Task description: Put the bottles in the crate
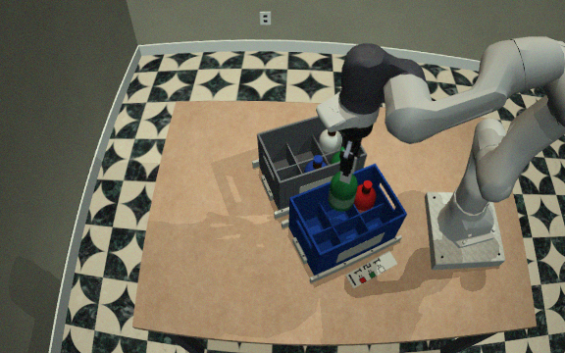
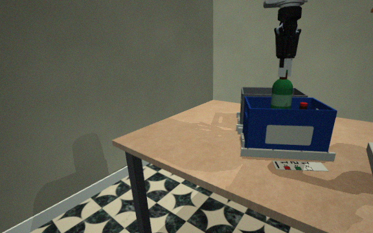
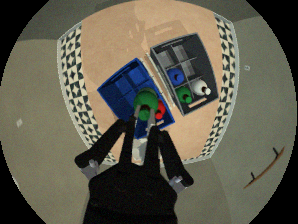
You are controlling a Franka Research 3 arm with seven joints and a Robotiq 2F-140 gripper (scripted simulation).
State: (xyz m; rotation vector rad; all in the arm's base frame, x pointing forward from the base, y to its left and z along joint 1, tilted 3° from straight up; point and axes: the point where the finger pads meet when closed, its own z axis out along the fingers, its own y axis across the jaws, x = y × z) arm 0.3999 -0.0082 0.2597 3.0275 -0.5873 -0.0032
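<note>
The blue crate is 210 mm below my hand, 40 mm to the left of it and 20 mm behind it. Round my hand: red bottle: 210 mm below, 80 mm behind, 40 mm to the right; then grey crate: 210 mm below, 170 mm to the right, 80 mm ahead; then blue bottle: 210 mm below, 120 mm to the right, 70 mm ahead.
</note>
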